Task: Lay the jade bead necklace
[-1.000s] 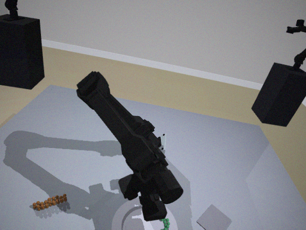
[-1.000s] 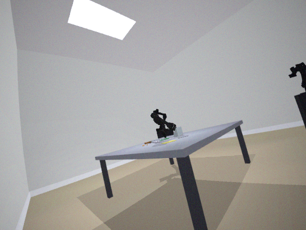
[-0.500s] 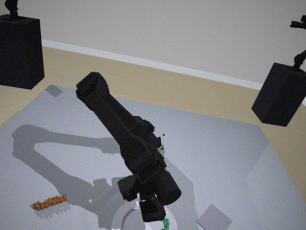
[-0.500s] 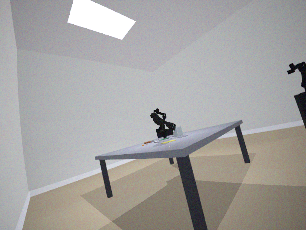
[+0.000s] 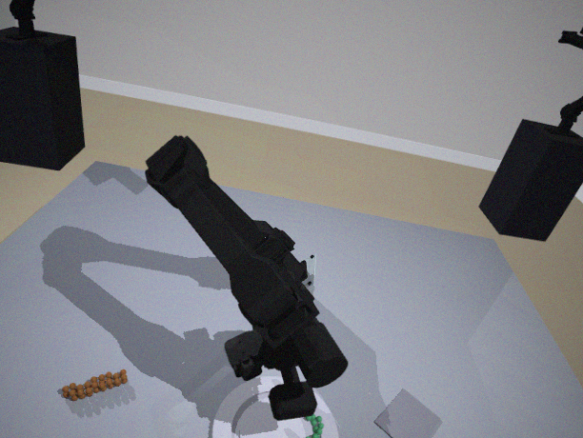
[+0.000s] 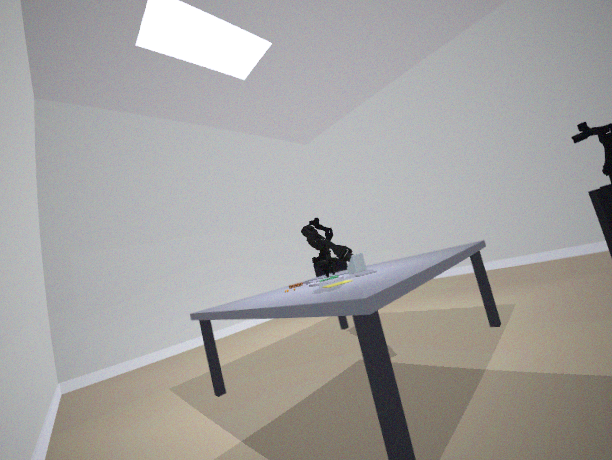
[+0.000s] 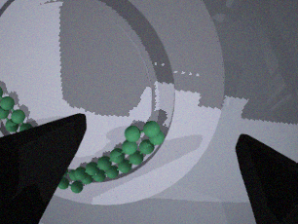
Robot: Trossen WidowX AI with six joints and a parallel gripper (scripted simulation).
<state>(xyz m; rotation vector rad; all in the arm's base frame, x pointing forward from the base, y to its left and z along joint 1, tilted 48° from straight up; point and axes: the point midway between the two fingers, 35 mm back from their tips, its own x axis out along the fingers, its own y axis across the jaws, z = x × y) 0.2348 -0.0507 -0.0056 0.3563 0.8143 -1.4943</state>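
Right now my gripper tip is 7 cm short of the round bead board, 1 cm to the right of it and 1 cm above it. The rest, counted from my gripper tip: yellow strip: 26 cm ahead, 23 cm to the left, 2 cm below; then flat grey square: 24 cm to the left, 2 cm below, 2 cm ahead.
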